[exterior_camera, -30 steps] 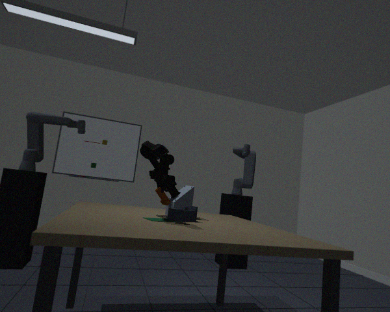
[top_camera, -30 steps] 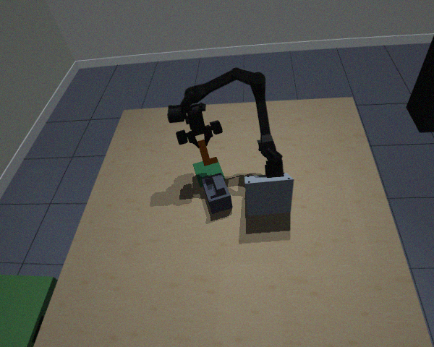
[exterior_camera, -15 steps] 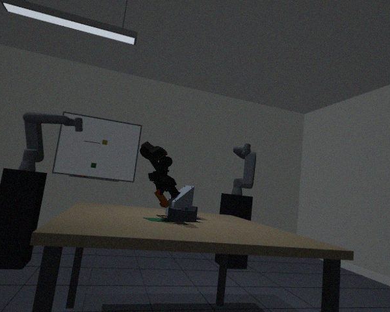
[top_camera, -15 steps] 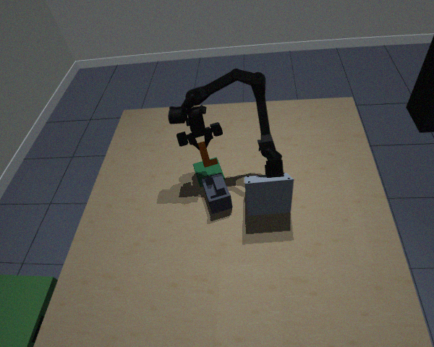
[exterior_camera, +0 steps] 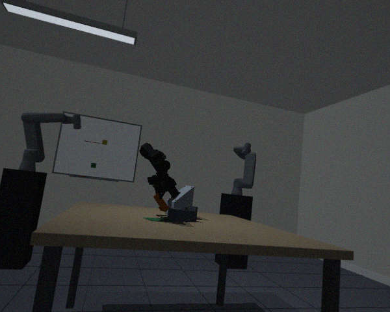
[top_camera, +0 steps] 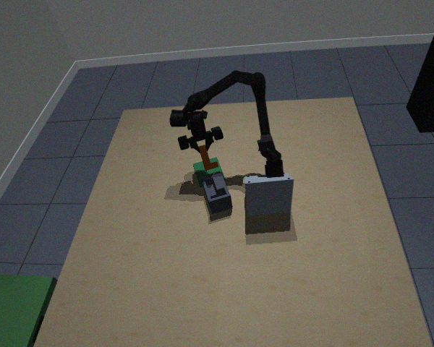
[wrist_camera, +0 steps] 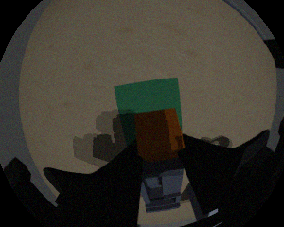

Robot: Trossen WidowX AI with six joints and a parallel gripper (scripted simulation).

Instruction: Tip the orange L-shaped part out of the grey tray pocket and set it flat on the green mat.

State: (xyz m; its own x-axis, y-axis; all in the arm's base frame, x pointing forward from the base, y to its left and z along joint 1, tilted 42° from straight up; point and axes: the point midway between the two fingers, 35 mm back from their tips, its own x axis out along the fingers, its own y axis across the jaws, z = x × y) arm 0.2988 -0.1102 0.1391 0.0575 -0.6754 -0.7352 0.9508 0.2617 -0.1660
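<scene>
The green mat lies 10 mm behind my gripper tip, 20 mm to the left of it and 130 mm below it. Round my gripper tip: orange L-shaped part (20 mm behind, 20 mm to the left, 30 mm below).
</scene>
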